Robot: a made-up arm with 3 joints.
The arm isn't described. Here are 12 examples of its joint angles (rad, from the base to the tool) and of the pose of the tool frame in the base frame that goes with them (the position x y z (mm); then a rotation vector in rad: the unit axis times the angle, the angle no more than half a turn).
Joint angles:
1: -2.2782 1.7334 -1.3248
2: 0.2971 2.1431 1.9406
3: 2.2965 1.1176 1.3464
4: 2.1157 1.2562 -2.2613
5: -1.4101 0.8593 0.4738
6: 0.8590 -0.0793 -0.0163
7: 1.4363 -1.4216 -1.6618
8: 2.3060 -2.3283 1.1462
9: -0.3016 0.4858 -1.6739
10: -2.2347 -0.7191 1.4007
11: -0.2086 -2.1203 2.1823
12: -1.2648 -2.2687 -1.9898
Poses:
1: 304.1 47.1 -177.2 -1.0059 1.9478 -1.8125
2: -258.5 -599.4 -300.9 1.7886 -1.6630 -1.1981
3: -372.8 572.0 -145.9 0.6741 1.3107 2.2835
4: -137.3 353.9 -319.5 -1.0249 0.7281 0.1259
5: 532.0 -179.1 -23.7 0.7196 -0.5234 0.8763
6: -337.8 -308.9 -85.2 0.0346 0.0740 -0.8422
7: -262.6 32.0 -24.3 1.4238 0.0310 0.1861
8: -435.3 481.4 -172.2 -1.5223 -2.3240 1.1820
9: -143.1 -312.7 -131.3 -0.3631 -0.4434 1.9307
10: 588.4 319.9 -55.5 -0.7172 -0.1808 0.7969
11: 175.3 -602.0 9.2 -2.1880 0.8621 -1.0992
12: 272.3 -41.5 -43.9 -0.9946 -2.6224 -1.3061
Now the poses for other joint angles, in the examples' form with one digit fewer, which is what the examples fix.
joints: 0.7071 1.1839 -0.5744
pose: -327 -181 -32 -0.708 -0.950 -0.117
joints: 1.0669 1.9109 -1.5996
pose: -289 -5 -238 -1.873 -0.454 0.359
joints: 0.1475 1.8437 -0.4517
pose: -245 -339 -55 -0.546 -1.767 0.213
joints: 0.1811 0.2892 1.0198
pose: -220 -604 -72 0.125 -0.281 -1.192
